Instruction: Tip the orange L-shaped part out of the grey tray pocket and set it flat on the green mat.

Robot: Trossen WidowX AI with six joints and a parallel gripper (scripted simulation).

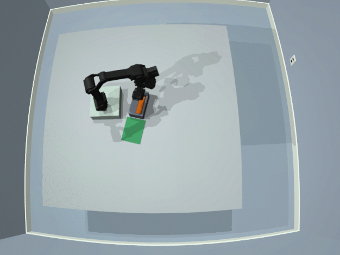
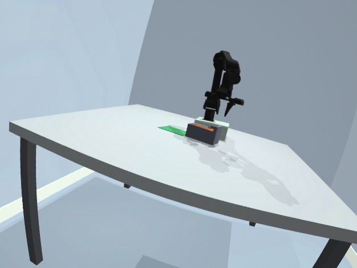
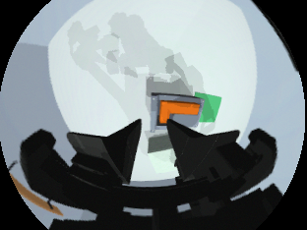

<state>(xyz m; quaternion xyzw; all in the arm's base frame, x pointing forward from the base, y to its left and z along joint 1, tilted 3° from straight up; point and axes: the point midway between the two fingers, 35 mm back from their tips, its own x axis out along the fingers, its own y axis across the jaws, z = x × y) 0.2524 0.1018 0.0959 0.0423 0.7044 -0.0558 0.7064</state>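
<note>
The orange L-shaped part lies 3 cm behind my gripper tip, 6 cm to the right of it and 10 cm below it. From my gripper tip the other things lie so: green mat 5 cm behind, 22 cm to the right, 16 cm below.
</note>
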